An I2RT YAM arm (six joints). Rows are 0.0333 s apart.
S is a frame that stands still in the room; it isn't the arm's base.
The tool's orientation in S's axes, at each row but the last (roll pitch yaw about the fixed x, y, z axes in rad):
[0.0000, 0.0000, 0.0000]
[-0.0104, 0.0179, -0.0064]
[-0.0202, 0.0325, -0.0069]
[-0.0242, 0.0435, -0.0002]
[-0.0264, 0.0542, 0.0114]
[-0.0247, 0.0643, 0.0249]
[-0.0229, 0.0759, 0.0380]
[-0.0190, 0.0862, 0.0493]
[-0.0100, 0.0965, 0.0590]
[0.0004, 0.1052, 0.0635]
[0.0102, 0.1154, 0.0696]
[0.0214, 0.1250, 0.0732]
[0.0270, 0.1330, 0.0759]
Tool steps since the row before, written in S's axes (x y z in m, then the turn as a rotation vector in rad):
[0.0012, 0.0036, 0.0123, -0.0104, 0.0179, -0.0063]
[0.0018, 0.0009, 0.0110, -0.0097, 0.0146, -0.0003]
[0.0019, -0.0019, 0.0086, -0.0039, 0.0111, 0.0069]
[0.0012, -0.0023, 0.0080, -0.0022, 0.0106, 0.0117]
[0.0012, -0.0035, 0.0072, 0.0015, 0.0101, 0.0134]
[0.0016, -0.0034, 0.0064, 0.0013, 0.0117, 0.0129]
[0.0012, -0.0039, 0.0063, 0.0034, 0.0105, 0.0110]
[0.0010, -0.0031, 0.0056, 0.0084, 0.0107, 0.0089]
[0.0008, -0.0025, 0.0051, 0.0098, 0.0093, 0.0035]
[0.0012, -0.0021, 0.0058, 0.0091, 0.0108, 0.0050]
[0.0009, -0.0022, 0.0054, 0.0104, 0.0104, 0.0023]
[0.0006, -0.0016, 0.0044, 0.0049, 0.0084, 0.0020]
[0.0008, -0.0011, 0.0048, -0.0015, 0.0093, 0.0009]
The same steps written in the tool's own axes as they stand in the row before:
[0.0012, 0.0036, 0.0123, -0.0104, 0.0179, -0.0063]
[0.0016, 0.0008, 0.0110, -0.0098, 0.0145, -0.0003]
[0.0016, -0.0021, 0.0086, -0.0042, 0.0109, 0.0070]
[0.0009, -0.0025, 0.0080, -0.0027, 0.0103, 0.0118]
[0.0008, -0.0037, 0.0072, 0.0009, 0.0097, 0.0137]
[0.0011, -0.0036, 0.0064, 0.0008, 0.0113, 0.0133]
[0.0006, -0.0041, 0.0063, 0.0030, 0.0101, 0.0115]
[0.0004, -0.0033, 0.0056, 0.0081, 0.0101, 0.0098]
[0.0002, -0.0026, 0.0051, 0.0099, 0.0087, 0.0046]
[0.0004, -0.0022, 0.0059, 0.0092, 0.0102, 0.0060]
[0.0001, -0.0022, 0.0055, 0.0108, 0.0097, 0.0035]
[-0.0001, -0.0015, 0.0045, 0.0052, 0.0081, 0.0025]
[0.0001, -0.0010, 0.0049, -0.0009, 0.0094, 0.0005]

